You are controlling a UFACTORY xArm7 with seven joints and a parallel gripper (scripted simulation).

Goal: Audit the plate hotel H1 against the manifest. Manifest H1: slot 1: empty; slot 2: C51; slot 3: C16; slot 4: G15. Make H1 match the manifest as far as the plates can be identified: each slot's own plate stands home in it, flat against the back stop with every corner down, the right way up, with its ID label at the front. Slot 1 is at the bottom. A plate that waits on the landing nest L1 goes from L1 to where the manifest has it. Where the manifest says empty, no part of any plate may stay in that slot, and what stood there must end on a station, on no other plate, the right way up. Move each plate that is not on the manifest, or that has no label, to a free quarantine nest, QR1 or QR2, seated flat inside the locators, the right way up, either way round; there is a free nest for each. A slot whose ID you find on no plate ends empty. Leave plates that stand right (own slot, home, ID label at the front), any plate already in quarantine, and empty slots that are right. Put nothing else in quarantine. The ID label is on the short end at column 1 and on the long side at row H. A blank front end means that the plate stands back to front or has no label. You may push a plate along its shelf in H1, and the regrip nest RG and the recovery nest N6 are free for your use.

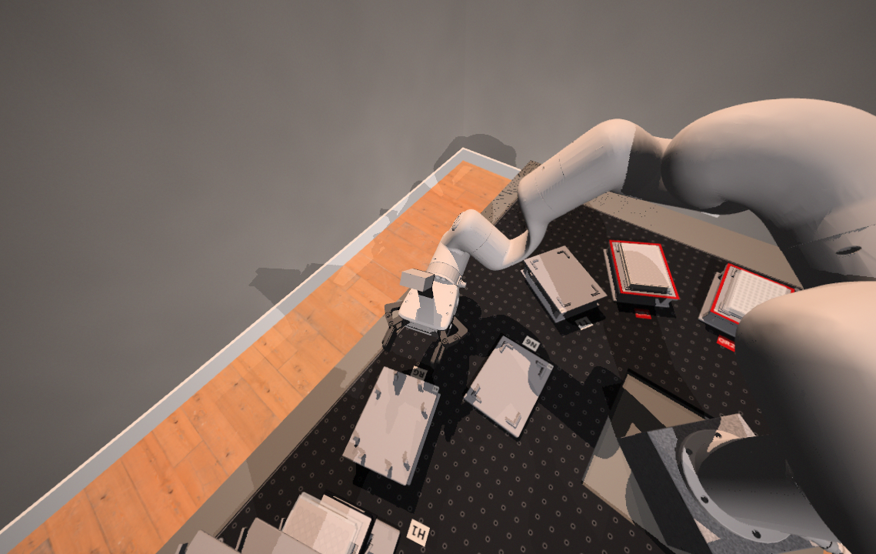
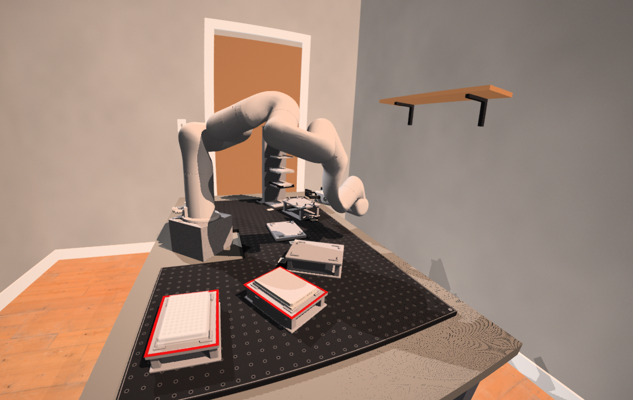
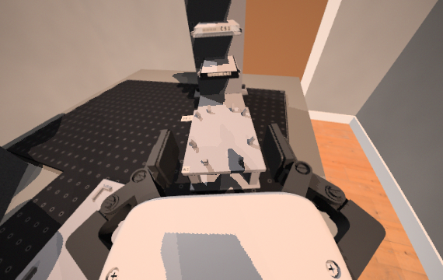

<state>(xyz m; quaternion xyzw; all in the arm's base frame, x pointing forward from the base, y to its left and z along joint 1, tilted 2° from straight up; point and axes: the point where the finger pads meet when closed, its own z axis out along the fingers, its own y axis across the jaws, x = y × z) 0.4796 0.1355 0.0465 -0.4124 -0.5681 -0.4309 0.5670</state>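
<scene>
Now: the dark plate 280 mm to the left of my hand, 80 mm behind it and 20 mm below it. Also, from my hand: regrip nest RG: 100 mm to the left, 80 mm below, 30 mm behind; RG label: 140 mm below; recovery nest N6: 160 mm behind, 130 mm below, 100 mm to the right.
</scene>
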